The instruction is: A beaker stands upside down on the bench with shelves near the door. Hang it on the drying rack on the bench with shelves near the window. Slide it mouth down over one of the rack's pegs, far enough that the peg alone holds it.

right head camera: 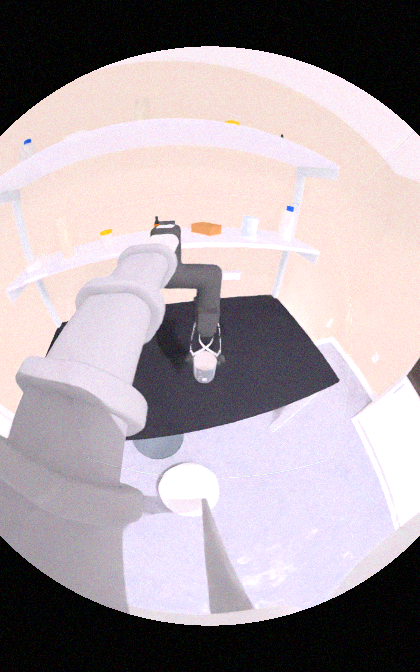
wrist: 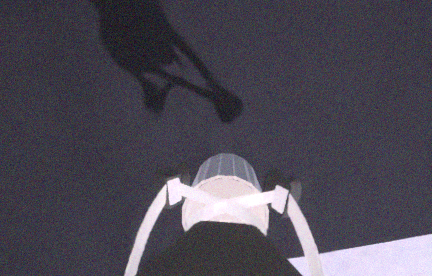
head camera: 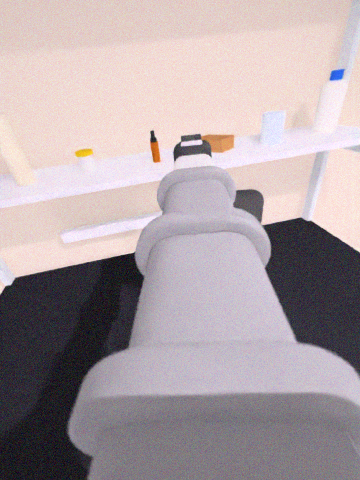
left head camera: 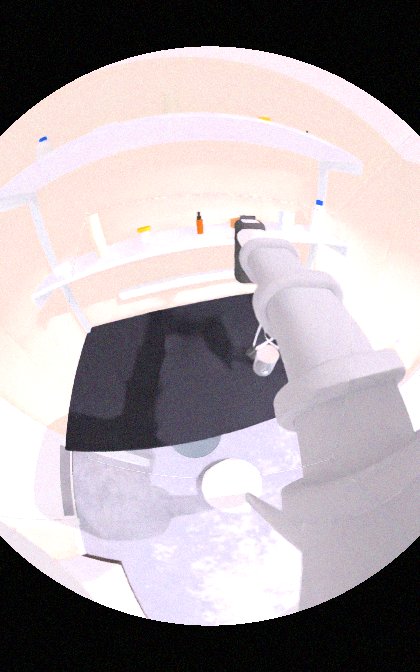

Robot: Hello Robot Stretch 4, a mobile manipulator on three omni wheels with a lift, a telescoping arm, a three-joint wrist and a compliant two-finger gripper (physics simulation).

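Places are measured from the robot's base along level axes (x back, y left, z down), in metres.
Where they show: gripper, between the fingertips: (wrist: pixel 227 180).
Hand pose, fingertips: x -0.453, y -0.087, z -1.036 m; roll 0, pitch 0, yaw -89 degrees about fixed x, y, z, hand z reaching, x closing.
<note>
Things, the pixels of their centre, and the offset from my fingertips. "spot": a spot on its surface instead. Level surfaces: height alone.
- beaker, middle of its body: (wrist: pixel 225 197) dx +0.017, dy +0.001, dz +0.000 m
- black bench top, height of its surface: dz +0.149 m
- lower shelf, height of its surface: dz -0.308 m
- orange bottle, a spot on its surface: (head camera: pixel 155 151) spot: dx -0.370, dy +0.200, dz -0.341 m
- blue-capped bottle, a spot on its surface: (head camera: pixel 328 107) spot: dx -0.517, dy -0.379, dz -0.387 m
The beaker (left head camera: pixel 265 362) (right head camera: pixel 204 372) (wrist: pixel 226 166) is clear, with a pale pinkish round base facing up, so it is upside down. My gripper (right head camera: pixel 205 358) (wrist: pixel 227 180) points down with one dark fingertip on each side of the beaker and is shut on it. The beaker is held above the black bench top (head camera: pixel 320 300) (left head camera: pixel 200 400) (right head camera: pixel 280 360) (wrist: pixel 350 90); in the wrist view the gripper's shadow lies apart from it. In the head camera view my arm hides the beaker and fingers. The drying rack does not show.
A lower shelf (head camera: pixel 120 175) (left head camera: pixel 175 243) (right head camera: pixel 260 241) behind the bench bears an orange bottle (head camera: pixel 155 151), an orange-brown box (right head camera: pixel 206 228) and a blue-capped bottle (head camera: pixel 328 107). An upper shelf (left head camera: pixel 200 129) (right head camera: pixel 200 133) runs above. A round white object (left head camera: pixel 231 482) (right head camera: pixel 188 485) is before the bench.
</note>
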